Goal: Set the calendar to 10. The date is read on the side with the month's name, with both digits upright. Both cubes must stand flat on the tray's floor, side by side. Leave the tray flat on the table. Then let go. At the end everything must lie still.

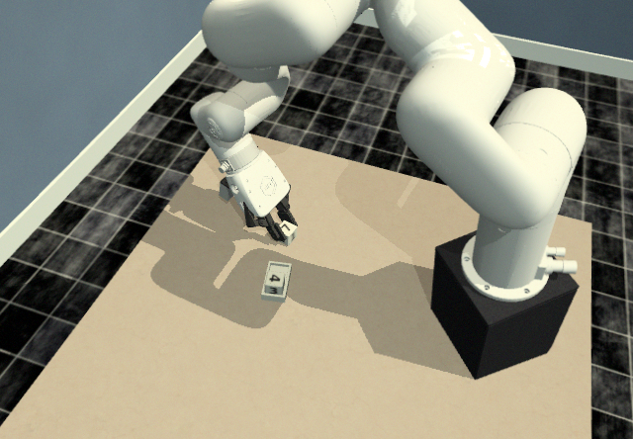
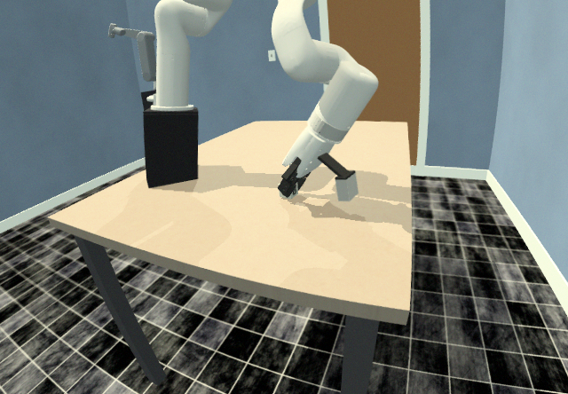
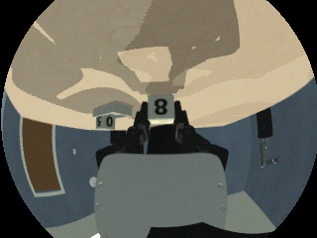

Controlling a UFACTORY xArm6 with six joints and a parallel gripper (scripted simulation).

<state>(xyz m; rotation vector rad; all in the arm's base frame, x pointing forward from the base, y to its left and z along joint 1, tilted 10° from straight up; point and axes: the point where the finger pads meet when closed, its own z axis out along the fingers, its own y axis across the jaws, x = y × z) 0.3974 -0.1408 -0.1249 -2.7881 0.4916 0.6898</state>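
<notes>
Now: the white cube 2 cm below my hand and 1 cm behind it. Also, from my hand: tray (11 cm to the left, 3 cm below, 2 cm behind).
</notes>
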